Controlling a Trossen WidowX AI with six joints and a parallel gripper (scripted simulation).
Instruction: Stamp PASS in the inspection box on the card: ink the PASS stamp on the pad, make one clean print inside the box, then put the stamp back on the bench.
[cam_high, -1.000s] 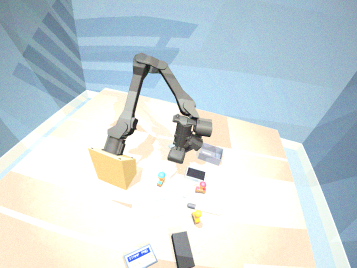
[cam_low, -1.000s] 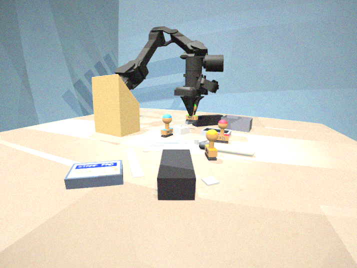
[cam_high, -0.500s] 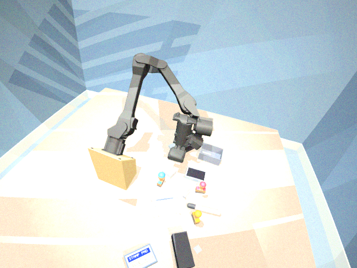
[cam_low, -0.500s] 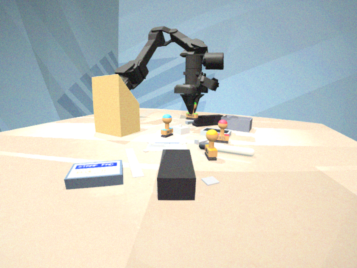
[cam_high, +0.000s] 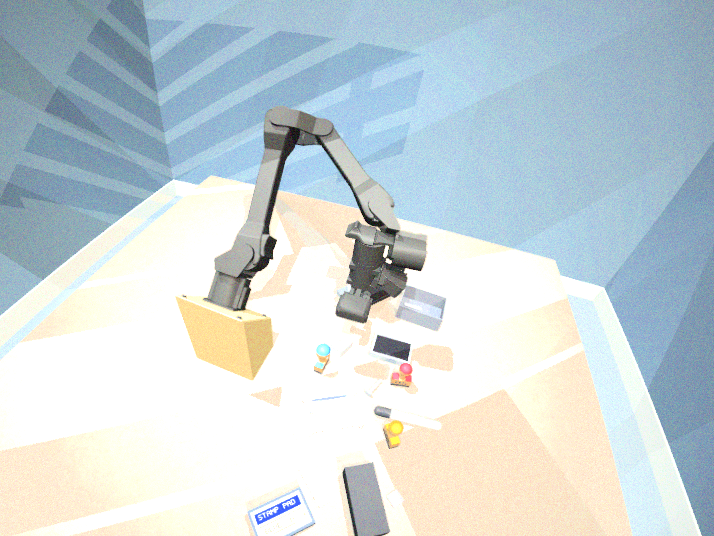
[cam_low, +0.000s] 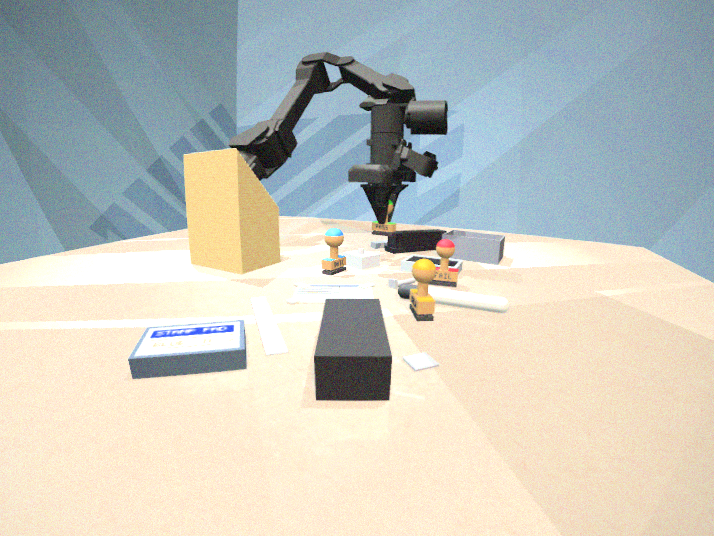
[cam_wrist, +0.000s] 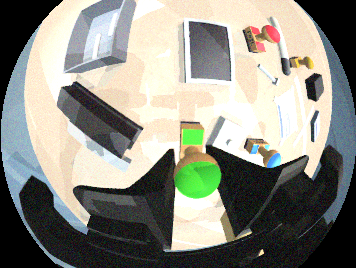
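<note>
Now: gripper tip 10 cm short of the ink pad, 6 cm above it and 4 cm to the left of it. The rest, counted from my gripper tip: green knob stamp (right at my gripper tip); blue-knobbed stamp (12 cm to the right, 5 cm below, 4 cm behind); black bar (12 cm to the left, 5 cm below, 3 cm ahead).
</note>
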